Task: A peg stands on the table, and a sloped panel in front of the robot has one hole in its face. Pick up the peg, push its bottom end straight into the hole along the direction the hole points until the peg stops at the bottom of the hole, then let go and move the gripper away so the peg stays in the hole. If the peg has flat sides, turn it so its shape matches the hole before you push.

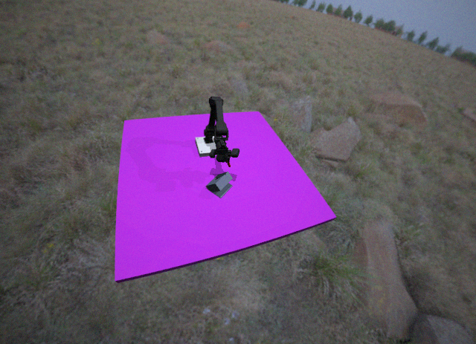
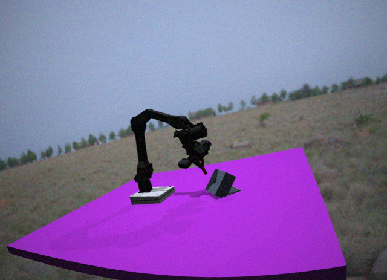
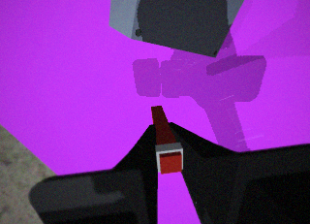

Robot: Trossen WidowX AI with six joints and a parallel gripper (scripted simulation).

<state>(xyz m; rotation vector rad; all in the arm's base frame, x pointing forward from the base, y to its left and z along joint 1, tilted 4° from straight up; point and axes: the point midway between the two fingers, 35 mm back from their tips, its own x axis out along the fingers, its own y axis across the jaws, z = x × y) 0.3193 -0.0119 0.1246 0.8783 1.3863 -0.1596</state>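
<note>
My gripper tip is now 90 mm to the left of the grey sloped panel, 80 mm short of it and 70 mm above it. From my gripper tip the other things lie so: red peg: 20 mm above, 10 mm to the right.
</note>
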